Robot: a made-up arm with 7 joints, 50 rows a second.
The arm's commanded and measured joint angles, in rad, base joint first. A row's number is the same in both.
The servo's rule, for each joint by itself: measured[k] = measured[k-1] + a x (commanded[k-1-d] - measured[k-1]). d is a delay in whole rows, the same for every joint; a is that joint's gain. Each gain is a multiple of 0.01, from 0.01 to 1. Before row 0 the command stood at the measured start. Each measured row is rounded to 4 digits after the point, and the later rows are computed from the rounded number. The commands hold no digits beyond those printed.
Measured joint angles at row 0:
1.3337, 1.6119, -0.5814, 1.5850, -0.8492, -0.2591, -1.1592
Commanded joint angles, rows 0 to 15:
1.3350, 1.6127, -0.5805, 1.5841, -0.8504, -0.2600, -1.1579
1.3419, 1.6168, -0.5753, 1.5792, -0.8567, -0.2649, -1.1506
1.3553, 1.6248, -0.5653, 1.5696, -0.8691, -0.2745, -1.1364
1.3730, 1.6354, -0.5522, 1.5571, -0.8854, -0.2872, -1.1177
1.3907, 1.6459, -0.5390, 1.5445, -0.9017, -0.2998, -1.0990
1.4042, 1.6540, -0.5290, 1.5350, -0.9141, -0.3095, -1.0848
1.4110, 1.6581, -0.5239, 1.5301, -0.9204, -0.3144, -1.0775
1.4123, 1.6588, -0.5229, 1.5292, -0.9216, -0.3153, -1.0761
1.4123, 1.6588, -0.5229, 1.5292, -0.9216, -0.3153, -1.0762
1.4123, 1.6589, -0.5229, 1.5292, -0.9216, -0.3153, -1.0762
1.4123, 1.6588, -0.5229, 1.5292, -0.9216, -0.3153, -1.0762
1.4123, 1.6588, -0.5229, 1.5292, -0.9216, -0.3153, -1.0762
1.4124, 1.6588, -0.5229, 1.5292, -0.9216, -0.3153, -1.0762
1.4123, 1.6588, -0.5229, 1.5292, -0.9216, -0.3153, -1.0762
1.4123, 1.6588, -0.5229, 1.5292, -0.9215, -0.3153, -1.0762
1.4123, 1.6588, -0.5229, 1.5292, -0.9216, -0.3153, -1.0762
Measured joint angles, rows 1 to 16:
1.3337, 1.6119, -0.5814, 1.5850, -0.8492, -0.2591, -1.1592
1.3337, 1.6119, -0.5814, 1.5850, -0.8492, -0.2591, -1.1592
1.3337, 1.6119, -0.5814, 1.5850, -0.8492, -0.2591, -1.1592
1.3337, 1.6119, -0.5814, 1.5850, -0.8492, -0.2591, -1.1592
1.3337, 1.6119, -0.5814, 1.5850, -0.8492, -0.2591, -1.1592
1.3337, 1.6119, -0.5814, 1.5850, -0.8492, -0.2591, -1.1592
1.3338, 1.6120, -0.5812, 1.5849, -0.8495, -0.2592, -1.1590
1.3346, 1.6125, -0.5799, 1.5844, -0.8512, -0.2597, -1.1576
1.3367, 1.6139, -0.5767, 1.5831, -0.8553, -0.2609, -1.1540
1.3403, 1.6163, -0.5713, 1.5808, -0.8622, -0.2630, -1.1478
1.3453, 1.6196, -0.5642, 1.5775, -0.8713, -0.2659, -1.1395
1.3512, 1.6234, -0.5565, 1.5737, -0.8811, -0.2694, -1.1302
1.3572, 1.6272, -0.5493, 1.5698, -0.8901, -0.2730, -1.1212
1.3627, 1.6307, -0.5435, 1.5661, -0.8973, -0.2764, -1.1135
1.3677, 1.6338, -0.5390, 1.5628, -0.9029, -0.2795, -1.1072
1.3722, 1.6366, -0.5355, 1.5598, -0.9072, -0.2824, -1.1019
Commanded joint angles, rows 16 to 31:
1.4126, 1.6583, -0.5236, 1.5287, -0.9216, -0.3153, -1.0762
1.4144, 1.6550, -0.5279, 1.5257, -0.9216, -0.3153, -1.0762
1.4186, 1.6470, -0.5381, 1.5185, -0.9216, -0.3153, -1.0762
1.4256, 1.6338, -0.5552, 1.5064, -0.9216, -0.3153, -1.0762
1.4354, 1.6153, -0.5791, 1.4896, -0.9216, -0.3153, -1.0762
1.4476, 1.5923, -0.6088, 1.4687, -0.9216, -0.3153, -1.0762
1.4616, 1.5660, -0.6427, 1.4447, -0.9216, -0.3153, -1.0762
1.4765, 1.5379, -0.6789, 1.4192, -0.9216, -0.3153, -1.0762
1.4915, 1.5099, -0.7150, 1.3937, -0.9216, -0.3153, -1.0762
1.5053, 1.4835, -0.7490, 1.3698, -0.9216, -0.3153, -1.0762
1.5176, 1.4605, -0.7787, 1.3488, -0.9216, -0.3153, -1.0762
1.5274, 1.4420, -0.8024, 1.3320, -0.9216, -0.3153, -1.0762
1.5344, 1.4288, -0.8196, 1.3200, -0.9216, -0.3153, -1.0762
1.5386, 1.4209, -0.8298, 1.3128, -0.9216, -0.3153, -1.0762
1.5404, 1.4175, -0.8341, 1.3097, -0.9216, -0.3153, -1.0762
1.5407, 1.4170, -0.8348, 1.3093, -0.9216, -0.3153, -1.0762
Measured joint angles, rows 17 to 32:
1.3762, 1.6390, -0.5327, 1.5570, -0.9105, -0.2850, -1.0975
1.3798, 1.6412, -0.5305, 1.5545, -0.9131, -0.2874, -1.0939
1.3831, 1.6431, -0.5288, 1.5522, -0.9151, -0.2896, -1.0909
1.3860, 1.6448, -0.5275, 1.5501, -0.9166, -0.2917, -1.0884
1.3886, 1.6463, -0.5265, 1.5482, -0.9177, -0.2936, -1.0863
1.3910, 1.6477, -0.5257, 1.5465, -0.9186, -0.2953, -1.0846
1.3932, 1.6489, -0.5252, 1.5449, -0.9193, -0.2969, -1.0832
1.3953, 1.6496, -0.5258, 1.5432, -0.9198, -0.2984, -1.0820
1.3976, 1.6493, -0.5285, 1.5410, -0.9202, -0.2998, -1.0810
1.4004, 1.6476, -0.5344, 1.5379, -0.9205, -0.3010, -1.0802
1.4039, 1.6440, -0.5442, 1.5336, -0.9208, -0.3021, -1.0795
1.4083, 1.6383, -0.5584, 1.5278, -0.9210, -0.3032, -1.0789
1.4136, 1.6303, -0.5769, 1.5203, -0.9211, -0.3042, -1.0784
1.4199, 1.6201, -0.5993, 1.5112, -0.9212, -0.3051, -1.0780
1.4271, 1.6080, -0.6248, 1.5006, -0.9213, -0.3059, -1.0777
1.4349, 1.5943, -0.6521, 1.4888, -0.9214, -0.3067, -1.0774

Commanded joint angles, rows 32 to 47:
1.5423, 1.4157, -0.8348, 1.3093, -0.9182, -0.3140, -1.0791
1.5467, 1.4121, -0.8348, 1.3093, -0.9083, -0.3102, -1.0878
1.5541, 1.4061, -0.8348, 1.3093, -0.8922, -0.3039, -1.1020
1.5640, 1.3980, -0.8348, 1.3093, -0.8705, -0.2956, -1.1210
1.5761, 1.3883, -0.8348, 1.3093, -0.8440, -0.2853, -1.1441
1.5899, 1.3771, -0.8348, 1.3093, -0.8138, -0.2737, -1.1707
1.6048, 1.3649, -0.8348, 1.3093, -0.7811, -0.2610, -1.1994
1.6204, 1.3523, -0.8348, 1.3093, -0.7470, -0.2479, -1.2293
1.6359, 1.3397, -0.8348, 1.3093, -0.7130, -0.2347, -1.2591
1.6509, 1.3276, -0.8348, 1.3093, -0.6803, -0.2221, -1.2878
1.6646, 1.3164, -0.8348, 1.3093, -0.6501, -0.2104, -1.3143
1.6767, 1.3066, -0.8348, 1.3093, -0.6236, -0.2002, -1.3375
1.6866, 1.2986, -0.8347, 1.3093, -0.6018, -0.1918, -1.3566
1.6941, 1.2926, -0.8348, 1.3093, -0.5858, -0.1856, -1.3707
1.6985, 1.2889, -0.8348, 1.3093, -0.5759, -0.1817, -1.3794
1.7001, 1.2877, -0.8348, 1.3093, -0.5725, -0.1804, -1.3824
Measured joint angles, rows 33 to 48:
1.4432, 1.5796, -0.6800, 1.4762, -0.9214, -0.3074, -1.0772
1.4516, 1.5645, -0.7069, 1.4632, -0.9214, -0.3080, -1.0770
1.4599, 1.5496, -0.7317, 1.4503, -0.9214, -0.3086, -1.0769
1.4678, 1.5354, -0.7533, 1.4379, -0.9214, -0.3091, -1.0768
1.4751, 1.5224, -0.7711, 1.4264, -0.9214, -0.3096, -1.0767
1.4817, 1.5108, -0.7851, 1.4159, -0.9214, -0.3101, -1.0766
1.4878, 1.5003, -0.7960, 1.4063, -0.9207, -0.3104, -1.0770
1.4937, 1.4906, -0.8045, 1.3976, -0.9178, -0.3104, -1.0788
1.4997, 1.4813, -0.8112, 1.3897, -0.9119, -0.3099, -1.0827
1.5061, 1.4721, -0.8164, 1.3825, -0.9024, -0.3088, -1.0892
1.5131, 1.4629, -0.8204, 1.3759, -0.8890, -0.3069, -1.0985
1.5208, 1.4535, -0.8236, 1.3699, -0.8717, -0.3042, -1.1108
1.5292, 1.4438, -0.8261, 1.3644, -0.8509, -0.3007, -1.1259
1.5383, 1.4337, -0.8280, 1.3594, -0.8270, -0.2965, -1.1435
1.5481, 1.4234, -0.8295, 1.3549, -0.8008, -0.2916, -1.1632
1.5584, 1.4129, -0.8307, 1.3508, -0.7731, -0.2860, -1.1844

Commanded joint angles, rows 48 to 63:
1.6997, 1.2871, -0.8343, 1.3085, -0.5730, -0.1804, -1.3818
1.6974, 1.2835, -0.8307, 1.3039, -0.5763, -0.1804, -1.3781
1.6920, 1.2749, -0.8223, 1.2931, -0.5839, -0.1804, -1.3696
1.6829, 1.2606, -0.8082, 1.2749, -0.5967, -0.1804, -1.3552
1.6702, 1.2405, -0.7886, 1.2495, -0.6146, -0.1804, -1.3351
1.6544, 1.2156, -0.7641, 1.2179, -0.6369, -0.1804, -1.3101
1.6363, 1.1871, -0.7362, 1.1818, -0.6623, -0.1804, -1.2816
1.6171, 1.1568, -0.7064, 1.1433, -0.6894, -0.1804, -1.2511
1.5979, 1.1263, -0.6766, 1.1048, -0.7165, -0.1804, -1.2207
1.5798, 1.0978, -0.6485, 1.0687, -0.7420, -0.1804, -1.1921
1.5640, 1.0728, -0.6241, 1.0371, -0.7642, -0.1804, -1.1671
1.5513, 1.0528, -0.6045, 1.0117, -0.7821, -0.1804, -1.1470
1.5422, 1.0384, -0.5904, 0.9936, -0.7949, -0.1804, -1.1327
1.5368, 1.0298, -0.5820, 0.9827, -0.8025, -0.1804, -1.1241
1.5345, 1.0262, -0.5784, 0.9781, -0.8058, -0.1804, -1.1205
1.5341, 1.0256, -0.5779, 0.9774, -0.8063, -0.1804, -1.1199
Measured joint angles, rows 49 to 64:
1.5690, 1.4023, -0.8316, 1.3471, -0.7448, -0.2800, -1.2065
1.5798, 1.3918, -0.8323, 1.3437, -0.7169, -0.2736, -1.2288
1.5905, 1.3815, -0.8328, 1.3406, -0.6904, -0.2671, -1.2505
1.6009, 1.3717, -0.8332, 1.3378, -0.6663, -0.2606, -1.2709
1.6107, 1.3626, -0.8336, 1.3352, -0.6455, -0.2543, -1.2893
1.6196, 1.3544, -0.8339, 1.3329, -0.6287, -0.2484, -1.3051
1.6276, 1.3470, -0.8340, 1.3307, -0.6159, -0.2430, -1.3181
1.6346, 1.3400, -0.8333, 1.3283, -0.6068, -0.2380, -1.3283
1.6403, 1.3328, -0.8309, 1.3251, -0.6015, -0.2334, -1.3353
1.6446, 1.3249, -0.8259, 1.3206, -0.6004, -0.2292, -1.3387
1.6472, 1.3156, -0.8177, 1.3142, -0.6037, -0.2253, -1.3381
1.6479, 1.3046, -0.8059, 1.3055, -0.6113, -0.2217, -1.3333
1.6467, 1.2917, -0.7906, 1.2944, -0.6230, -0.2184, -1.3245
1.6437, 1.2769, -0.7721, 1.2808, -0.6383, -0.2154, -1.3120
1.6391, 1.2603, -0.7511, 1.2650, -0.6563, -0.2126, -1.2965
1.6332, 1.2424, -0.7285, 1.2473, -0.6760, -0.2100, -1.2788

